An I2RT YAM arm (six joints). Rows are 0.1 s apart.
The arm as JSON. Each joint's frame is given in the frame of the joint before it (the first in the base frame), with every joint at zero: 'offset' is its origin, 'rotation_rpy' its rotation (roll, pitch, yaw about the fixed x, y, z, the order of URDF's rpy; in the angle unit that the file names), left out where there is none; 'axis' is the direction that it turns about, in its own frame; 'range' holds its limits. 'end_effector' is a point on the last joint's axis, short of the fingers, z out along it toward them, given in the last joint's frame.
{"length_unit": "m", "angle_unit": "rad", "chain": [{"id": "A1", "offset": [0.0, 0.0, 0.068], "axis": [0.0, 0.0, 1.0], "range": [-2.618, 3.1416]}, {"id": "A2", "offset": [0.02, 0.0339, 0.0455], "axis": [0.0, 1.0, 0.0], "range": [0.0, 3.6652]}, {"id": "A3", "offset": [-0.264, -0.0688, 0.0], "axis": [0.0, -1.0, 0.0], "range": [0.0, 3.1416]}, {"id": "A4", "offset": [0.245, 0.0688, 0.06], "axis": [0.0, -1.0, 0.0], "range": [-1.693, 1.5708]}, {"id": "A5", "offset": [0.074, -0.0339, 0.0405], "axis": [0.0, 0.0, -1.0], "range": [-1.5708, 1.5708]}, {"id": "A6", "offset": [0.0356, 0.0, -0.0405], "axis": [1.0, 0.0, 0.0], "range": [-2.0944, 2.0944]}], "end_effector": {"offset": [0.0, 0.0, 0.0], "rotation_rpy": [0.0, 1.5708, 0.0]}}
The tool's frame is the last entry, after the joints.
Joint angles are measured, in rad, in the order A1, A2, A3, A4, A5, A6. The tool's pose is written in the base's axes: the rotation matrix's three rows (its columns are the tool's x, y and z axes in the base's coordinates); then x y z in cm. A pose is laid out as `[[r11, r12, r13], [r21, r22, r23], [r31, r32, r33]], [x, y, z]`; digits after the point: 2 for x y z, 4 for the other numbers.
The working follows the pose.
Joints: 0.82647 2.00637 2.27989 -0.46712 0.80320 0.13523
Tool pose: [[-0.1335, -0.0145, 0.9909], [-0.0068, 0.9999, 0.0137], [-0.9910, -0.0049, -0.1336]], [32.23, 31.21, 45.78]
Where each joint sits with the arm in this pose, in the base's axes (m; each line is computed from the numbers above, not from the rounded line before):
A1: 0.0000 0.0000 0.0680
A2: -0.0114 0.0377 0.1135
A3: 0.1147 0.0730 0.3528
A4: 0.2129 0.2812 0.4768
A5: 0.2923 0.3174 0.5023
A6: 0.3223 0.3121 0.4578
the tool: 0.3223 0.3121 0.4578

